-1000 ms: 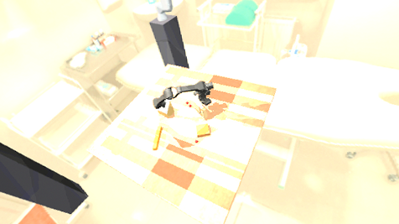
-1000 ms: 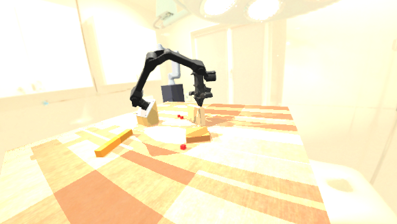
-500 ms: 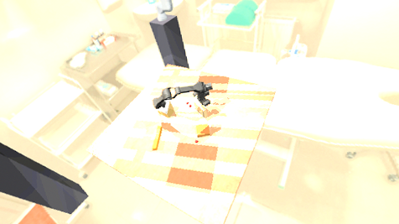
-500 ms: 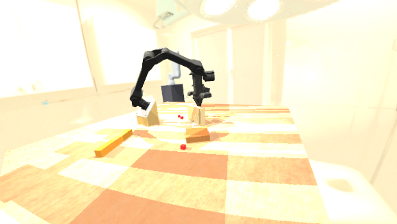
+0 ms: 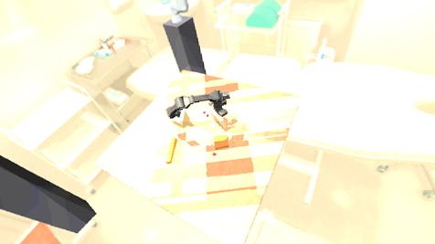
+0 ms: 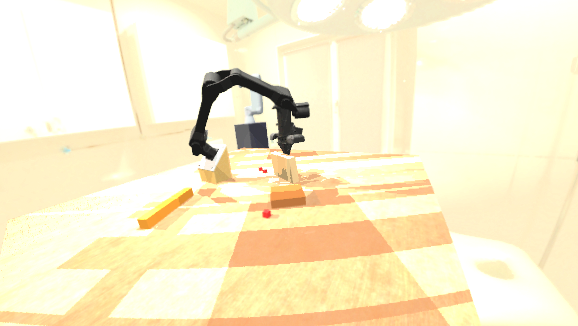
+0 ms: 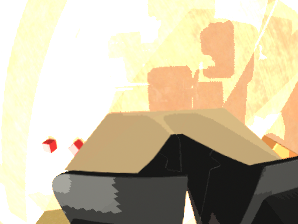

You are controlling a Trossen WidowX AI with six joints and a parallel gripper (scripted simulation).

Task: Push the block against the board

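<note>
Right now the tan piece is 1 cm behind my gripper tip, 2 cm to the right of it and 3 cm below it. From my gripper tip the other things lie so: long orange board (16 cm behind, 43 cm to the right, 7 cm below); then square orange block (13 cm ahead, 17 cm to the right, 7 cm below).
</note>
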